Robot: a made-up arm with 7 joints. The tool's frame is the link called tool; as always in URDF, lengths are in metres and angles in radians. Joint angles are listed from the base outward.
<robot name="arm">
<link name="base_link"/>
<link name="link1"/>
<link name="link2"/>
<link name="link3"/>
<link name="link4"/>
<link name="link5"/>
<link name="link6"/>
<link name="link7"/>
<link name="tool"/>
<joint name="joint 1" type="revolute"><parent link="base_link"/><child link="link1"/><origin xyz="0.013 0.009 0.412" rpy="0 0 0"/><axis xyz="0.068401 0.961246 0.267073"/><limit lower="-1.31" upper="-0.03"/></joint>
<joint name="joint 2" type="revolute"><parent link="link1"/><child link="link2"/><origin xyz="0.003 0.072 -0.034" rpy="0 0 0"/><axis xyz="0.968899 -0.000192 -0.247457"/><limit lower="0.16" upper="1.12"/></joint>
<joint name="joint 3" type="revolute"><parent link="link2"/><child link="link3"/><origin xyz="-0.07 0.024 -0.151" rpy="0 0 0"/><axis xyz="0.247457 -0.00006 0.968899"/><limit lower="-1.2" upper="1.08"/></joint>
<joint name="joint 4" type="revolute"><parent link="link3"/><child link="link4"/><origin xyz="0.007 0.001 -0.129" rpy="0 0 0"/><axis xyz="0.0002 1 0.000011"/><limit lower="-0.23" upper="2.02"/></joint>
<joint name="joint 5" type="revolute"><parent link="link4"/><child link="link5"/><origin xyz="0.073 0.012 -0.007" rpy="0 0 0"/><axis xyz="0.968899 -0.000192 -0.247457"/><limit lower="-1.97" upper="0.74"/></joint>
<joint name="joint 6" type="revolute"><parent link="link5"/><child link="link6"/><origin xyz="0.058 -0.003 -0.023" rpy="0 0 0"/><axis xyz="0.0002 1 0.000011"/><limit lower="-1.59" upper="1.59"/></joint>
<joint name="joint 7" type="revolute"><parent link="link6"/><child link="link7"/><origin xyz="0.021 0.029 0.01" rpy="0 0 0"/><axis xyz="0.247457 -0.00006 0.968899"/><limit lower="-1.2" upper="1.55"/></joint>
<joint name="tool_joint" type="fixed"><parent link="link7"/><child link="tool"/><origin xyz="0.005 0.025 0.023" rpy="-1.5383 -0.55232 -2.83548"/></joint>
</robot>
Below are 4 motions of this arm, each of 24 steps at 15 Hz.
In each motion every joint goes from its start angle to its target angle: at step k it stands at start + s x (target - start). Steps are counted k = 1, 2, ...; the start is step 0. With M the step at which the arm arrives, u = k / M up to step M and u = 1 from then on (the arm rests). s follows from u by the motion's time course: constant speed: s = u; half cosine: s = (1 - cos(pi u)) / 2; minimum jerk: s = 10 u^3 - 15 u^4 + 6 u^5.
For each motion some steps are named. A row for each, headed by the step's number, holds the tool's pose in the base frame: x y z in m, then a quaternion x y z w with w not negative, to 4 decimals.
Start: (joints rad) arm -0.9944 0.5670 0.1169 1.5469 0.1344 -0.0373 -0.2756
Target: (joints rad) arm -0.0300 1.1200 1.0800 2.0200 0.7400 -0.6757 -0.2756
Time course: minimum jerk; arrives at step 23
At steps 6, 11, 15, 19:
6: 0.3351 0.3659 0.1853 0.5204 -0.6749 0.4884 0.1876
11: 0.1726 0.4544 0.1701 0.6233 -0.6286 0.4324 0.1715
15: 0.0404 0.4952 0.2121 0.6777 -0.6073 0.3836 0.1570
19: -0.0234 0.5054 0.2572 0.6933 -0.6079 0.3574 0.1484

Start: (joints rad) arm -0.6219 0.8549 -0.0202 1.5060 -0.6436 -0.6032 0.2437
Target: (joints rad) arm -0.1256 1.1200 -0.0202 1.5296 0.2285 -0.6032 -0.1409
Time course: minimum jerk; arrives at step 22
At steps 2, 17, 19, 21, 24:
2: 0.1953 0.4279 0.2123 -0.5431 0.5747 -0.5142 0.3323
17: 0.1006 0.4807 0.2526 0.5531 -0.8108 0.1336 0.1372
19: 0.0951 0.4827 0.2549 0.5516 -0.8087 0.1063 0.1745
21: 0.0933 0.4834 0.2557 0.5510 -0.8075 0.0975 0.1866
24: 0.0932 0.4834 0.2557 0.5510 -0.8075 0.0971 0.1871

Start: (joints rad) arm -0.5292 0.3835 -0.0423 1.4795 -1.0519 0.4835 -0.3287
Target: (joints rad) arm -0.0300 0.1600 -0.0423 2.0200 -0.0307 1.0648 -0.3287
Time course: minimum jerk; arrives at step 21
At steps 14, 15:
14: -0.0761 0.2581 -0.0411 0.8257 0.1052 0.0245 0.5536
15: -0.0971 0.2528 -0.0373 0.8152 0.1255 -0.0340 0.5643

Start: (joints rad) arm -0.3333 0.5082 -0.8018 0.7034 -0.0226 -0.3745 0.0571
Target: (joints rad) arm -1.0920 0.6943 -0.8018 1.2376 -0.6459 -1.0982 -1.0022
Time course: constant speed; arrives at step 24
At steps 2, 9, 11, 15, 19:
2: 0.2232 0.1887 0.0751 0.0810 -0.8440 0.4235 0.3190
9: 0.2988 0.2120 0.1218 -0.0256 -0.8335 0.4434 0.3286
11: 0.3178 0.2180 0.1390 -0.0588 -0.8332 0.4436 0.3249
15: 0.3510 0.2289 0.1776 -0.1269 -0.8362 0.4348 0.3093
19: 0.3774 0.2385 0.2207 -0.1942 -0.8440 0.4122 0.2830

